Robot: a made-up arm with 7 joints.
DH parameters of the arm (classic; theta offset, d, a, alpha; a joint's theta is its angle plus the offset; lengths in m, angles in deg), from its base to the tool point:
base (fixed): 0 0.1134 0 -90
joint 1: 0 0.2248 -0.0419 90
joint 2: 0 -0.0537 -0.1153 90
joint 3: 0 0.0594 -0.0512 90
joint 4: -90 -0.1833 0.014 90
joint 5: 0 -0.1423 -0.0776 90
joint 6: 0 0.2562 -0.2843 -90
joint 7: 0 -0.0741 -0.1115 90
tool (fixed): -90 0.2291 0 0
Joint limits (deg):
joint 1: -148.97..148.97
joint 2: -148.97..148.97
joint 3: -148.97..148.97
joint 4: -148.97..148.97
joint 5: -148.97..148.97
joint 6: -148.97..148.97
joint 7: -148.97..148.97
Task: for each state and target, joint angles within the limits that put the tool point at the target. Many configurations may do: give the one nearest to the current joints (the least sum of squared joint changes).
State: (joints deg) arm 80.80 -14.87 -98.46 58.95 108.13 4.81 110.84
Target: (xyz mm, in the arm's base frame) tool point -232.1 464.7 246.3
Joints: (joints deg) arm 104.35 -5.15 -95.80 5.45 127.33 3.90 105.75
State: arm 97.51 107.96 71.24 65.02 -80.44 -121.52 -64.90
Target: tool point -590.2 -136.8 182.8
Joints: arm 99.06 108.20 95.11 53.04 -84.82 -115.54 -47.60
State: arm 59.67 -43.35 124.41 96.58 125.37 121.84 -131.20
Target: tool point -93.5 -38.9 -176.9
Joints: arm 37.10 -15.83 136.49 126.76 137.50 143.77 -121.68
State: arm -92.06 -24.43 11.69 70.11 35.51 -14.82 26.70
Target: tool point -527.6 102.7 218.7
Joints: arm -96.53 -22.22 -1.42 60.99 67.32 -19.18 61.57
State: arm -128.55 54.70 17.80 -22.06 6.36 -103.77 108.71
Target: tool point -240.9 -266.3 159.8
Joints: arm -106.04 76.35 54.66 1.93 -16.24 -105.47 108.12
